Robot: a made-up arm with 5 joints. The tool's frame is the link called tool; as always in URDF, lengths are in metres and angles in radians. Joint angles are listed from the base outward.
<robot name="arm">
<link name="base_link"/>
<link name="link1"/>
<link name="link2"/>
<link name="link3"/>
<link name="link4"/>
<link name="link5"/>
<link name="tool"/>
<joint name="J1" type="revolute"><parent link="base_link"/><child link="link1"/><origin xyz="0.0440 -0.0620 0.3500" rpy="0.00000 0.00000 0.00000"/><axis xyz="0 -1 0"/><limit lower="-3.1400" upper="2.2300"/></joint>
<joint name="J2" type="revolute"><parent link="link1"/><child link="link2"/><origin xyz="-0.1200 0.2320 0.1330" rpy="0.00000 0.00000 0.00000"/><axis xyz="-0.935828 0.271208 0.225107"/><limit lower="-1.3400" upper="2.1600"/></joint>
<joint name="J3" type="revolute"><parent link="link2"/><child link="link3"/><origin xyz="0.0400 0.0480 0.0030" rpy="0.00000 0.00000 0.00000"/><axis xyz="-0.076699 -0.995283 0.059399"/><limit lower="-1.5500" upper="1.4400"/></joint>
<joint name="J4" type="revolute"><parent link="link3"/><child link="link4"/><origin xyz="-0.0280 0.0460 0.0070" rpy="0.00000 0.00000 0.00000"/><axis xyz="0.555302 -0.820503 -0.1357"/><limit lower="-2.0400" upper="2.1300"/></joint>
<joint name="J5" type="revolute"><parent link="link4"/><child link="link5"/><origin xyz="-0.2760 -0.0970 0.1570" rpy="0.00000 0.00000 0.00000"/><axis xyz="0 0 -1"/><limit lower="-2.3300" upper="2.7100"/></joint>
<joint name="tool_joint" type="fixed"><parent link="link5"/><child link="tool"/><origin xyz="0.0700 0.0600 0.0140" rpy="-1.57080 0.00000 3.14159"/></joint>
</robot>
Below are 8 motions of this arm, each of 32 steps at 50 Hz.
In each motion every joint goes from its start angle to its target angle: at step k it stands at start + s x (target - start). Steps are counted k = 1, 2, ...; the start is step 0. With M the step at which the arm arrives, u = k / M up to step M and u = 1 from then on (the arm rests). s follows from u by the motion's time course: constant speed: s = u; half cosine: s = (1 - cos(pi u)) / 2; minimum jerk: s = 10 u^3 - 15 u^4 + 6 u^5.
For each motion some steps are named. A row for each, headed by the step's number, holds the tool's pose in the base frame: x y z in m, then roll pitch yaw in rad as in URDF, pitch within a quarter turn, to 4 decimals.
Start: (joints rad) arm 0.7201 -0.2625 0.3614 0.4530 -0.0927
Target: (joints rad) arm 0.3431 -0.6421 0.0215 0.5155 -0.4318
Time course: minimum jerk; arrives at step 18
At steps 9, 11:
9: -0.3587 0.2474 0.2782 -2.6676 1.2300 2.5179
11: -0.3743 0.2486 0.3217 -2.6020 1.1589 2.6388

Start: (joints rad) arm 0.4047 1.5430 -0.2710 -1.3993 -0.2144
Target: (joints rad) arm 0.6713 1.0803 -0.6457 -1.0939 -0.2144
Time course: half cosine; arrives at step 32
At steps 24, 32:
24: 0.0291 0.4835 0.3678 0.3023 -0.5250 1.7053
32: 0.0250 0.4846 0.3977 0.2059 -0.5991 1.7626

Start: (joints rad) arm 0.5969 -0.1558 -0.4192 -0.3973 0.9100
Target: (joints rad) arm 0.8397 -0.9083 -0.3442 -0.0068 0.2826
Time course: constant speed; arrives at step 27
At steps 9, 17, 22, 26, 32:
9: -0.3409 0.0877 0.5406 -1.8772 0.0074 2.5963
17: -0.3663 0.0588 0.4510 -2.2147 0.1767 2.7973
22: -0.3732 0.0490 0.3924 -2.4096 0.3289 2.8782
26: -0.3741 0.0460 0.3455 -2.5642 0.4659 2.9117
32: -0.3737 0.0458 0.3338 -2.6039 0.5014 2.9151

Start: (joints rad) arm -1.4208 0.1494 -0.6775 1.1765 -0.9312
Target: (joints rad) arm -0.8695 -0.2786 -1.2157 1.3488 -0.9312
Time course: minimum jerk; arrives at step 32
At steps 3, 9, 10, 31, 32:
3: 0.2131 0.3182 0.7924 -2.4254 -0.7383 -2.5123
9: 0.2027 0.3218 0.8003 -2.3733 -0.7186 -2.6151
10: 0.1994 0.3224 0.8028 -2.3598 -0.7111 -2.6452
31: 0.1212 0.2892 0.8593 -2.3382 -0.5025 -3.0724
32: 0.1211 0.2892 0.8593 -2.3383 -0.5024 -3.0725

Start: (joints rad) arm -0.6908 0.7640 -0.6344 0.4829 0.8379
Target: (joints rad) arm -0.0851 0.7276 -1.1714 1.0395 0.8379
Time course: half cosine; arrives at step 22
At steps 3, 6, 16, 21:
3: 0.0750 0.2729 0.7550 -0.4507 -0.2614 2.1686
6: 0.0419 0.2731 0.7565 -0.5280 -0.2041 2.1391
16: -0.1261 0.2881 0.7173 -0.9643 0.0404 1.9341
21: -0.1647 0.2955 0.6950 -1.0865 0.0851 1.8681

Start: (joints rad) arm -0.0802 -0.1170 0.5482 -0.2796 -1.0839
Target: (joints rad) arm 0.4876 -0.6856 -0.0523 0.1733 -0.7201
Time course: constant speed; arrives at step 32
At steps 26, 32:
26: -0.4364 0.2158 0.4428 -1.5592 0.8961 -2.4098
32: -0.4416 0.1956 0.4009 -1.7627 1.0622 -2.5566

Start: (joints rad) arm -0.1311 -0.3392 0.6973 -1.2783 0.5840
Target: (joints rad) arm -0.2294 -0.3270 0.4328 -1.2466 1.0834
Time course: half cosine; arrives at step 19
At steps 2, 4, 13, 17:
2: -0.1228 0.2802 0.7640 -0.9455 -0.0984 2.4295
4: -0.1150 0.2754 0.7688 -0.9283 -0.0970 2.4018
13: -0.0461 0.2354 0.8033 -0.7675 -0.0469 2.1821
17: -0.0246 0.2241 0.8116 -0.7168 -0.0186 2.1247

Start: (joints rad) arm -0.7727 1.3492 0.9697 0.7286 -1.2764
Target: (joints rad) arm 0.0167 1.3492 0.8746 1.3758 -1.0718
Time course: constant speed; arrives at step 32
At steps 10, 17, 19, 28, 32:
10: -0.1880 -0.1463 0.5136 -1.2159 0.0534 -0.7295
17: -0.2044 -0.1471 0.4389 -1.0351 0.0515 -0.7459
19: -0.2059 -0.1466 0.4173 -0.9836 0.0520 -0.7462
28: -0.1954 -0.1403 0.3228 -0.7549 0.0542 -0.7233
32: -0.1821 -0.1354 0.2835 -0.6561 0.0522 -0.7006

